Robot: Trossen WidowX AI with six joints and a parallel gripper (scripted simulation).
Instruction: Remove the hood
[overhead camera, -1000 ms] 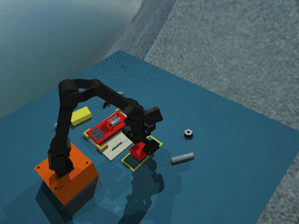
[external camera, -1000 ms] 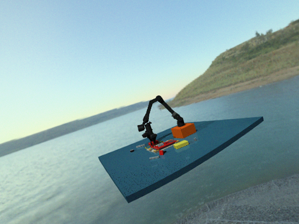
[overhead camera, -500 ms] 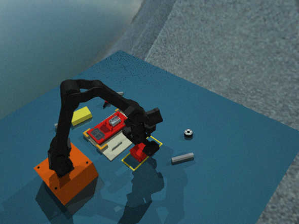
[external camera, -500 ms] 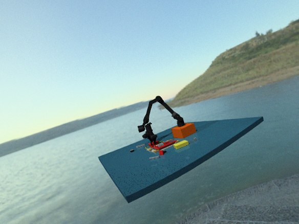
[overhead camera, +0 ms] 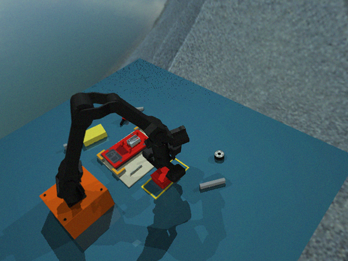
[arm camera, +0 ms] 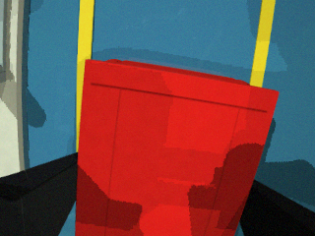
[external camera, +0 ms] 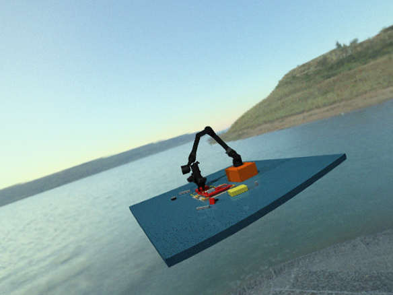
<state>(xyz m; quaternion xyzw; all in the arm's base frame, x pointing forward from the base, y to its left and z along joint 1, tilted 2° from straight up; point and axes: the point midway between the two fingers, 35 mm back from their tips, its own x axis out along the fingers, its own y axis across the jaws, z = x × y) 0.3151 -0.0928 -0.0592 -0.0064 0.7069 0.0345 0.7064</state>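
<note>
The red hood is right at my gripper tip. The rest, counted from my gripper tip: grey engine block (23 cm to the left, 1 cm above); then dark ring (23 cm ahead, 7 cm to the right); then grey bar (15 cm to the right, 11 cm ahead).
</note>
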